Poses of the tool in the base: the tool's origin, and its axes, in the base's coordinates. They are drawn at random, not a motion.
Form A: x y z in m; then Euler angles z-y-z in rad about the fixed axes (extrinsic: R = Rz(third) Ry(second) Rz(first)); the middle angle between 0 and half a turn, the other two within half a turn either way.
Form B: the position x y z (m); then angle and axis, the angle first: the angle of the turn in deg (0 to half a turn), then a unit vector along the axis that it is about. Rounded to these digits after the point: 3 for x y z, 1 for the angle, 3 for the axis.
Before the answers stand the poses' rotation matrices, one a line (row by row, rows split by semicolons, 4 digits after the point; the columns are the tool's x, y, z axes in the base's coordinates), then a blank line. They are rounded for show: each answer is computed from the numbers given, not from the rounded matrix.
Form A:
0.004 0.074 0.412 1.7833 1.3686 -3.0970
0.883 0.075 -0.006 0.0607 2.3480 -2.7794
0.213 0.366 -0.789 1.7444 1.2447 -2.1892
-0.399 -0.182 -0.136 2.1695 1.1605 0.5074
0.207 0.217 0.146 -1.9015 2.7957 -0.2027
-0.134 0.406 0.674 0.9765 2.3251 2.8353
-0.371 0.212 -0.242 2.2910 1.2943 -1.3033
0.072 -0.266 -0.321 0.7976 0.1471 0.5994
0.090 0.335 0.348 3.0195 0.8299 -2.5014
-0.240 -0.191 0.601 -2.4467 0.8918 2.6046
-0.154 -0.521 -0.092 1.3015 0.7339 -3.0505
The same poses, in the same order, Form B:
0.0859 0.1867 -0.9787; -0.9746 0.2194 -0.0437; 0.2066 0.9576 0.2008
0.6761 0.3139 -0.6666; 0.1913 -0.9485 -0.2526; -0.7116 0.0432 -0.7013
0.8346 0.0422 -0.5492; -0.5259 0.3572 -0.7719; 0.1636 0.9331 0.3203
-0.5979 -0.0141 0.8015; 0.6128 -0.6527 0.4456; 0.5168 0.7575 0.3989
0.1088 -0.9369 0.3321; -0.9879 -0.1389 -0.0683; 0.1101 -0.3207 -0.9408
0.1158 -0.7098 -0.6948; -0.9056 -0.3628 0.2197; -0.4080 0.6038 -0.6848
0.6773 -0.6903 0.2543; 0.3723 0.0236 -0.9278; 0.6345 0.7231 0.2730
0.1667 -0.9786 0.1210; 0.9807 0.1773 0.0827; -0.1024 0.1049 0.9892
0.6100 -0.5270 -0.5918; 0.3025 0.8451 -0.4408; 0.7324 0.0899 0.6749
0.7420 0.0474 -0.6687; 0.3034 0.8657 0.3981; 0.5978 -0.4983 0.6280
-0.1091 0.7370 -0.6670; -0.9779 -0.1998 -0.0609; -0.1782 0.6456 0.7426

0.004 0.074 0.412 104.3 0.517 -0.612 -0.599
0.883 0.075 -0.006 170.7 0.915 0.139 -0.379
0.213 0.366 -0.789 75.2 0.882 -0.369 -0.294
-0.399 -0.182 -0.136 157.8 0.413 0.377 0.829
0.207 0.217 0.146 170.2 -0.742 0.653 -0.150
-0.134 0.406 0.674 165.0 0.742 -0.554 -0.378
-0.371 0.212 -0.242 90.7 0.826 -0.190 0.531
0.072 -0.266 -0.321 80.4 0.011 0.113 0.993
0.090 0.335 0.348 55.6 0.322 -0.802 0.503
-0.240 -0.191 0.601 51.8 -0.570 -0.805 0.163
-0.154 -0.521 -0.092 106.4 0.368 -0.255 -0.894

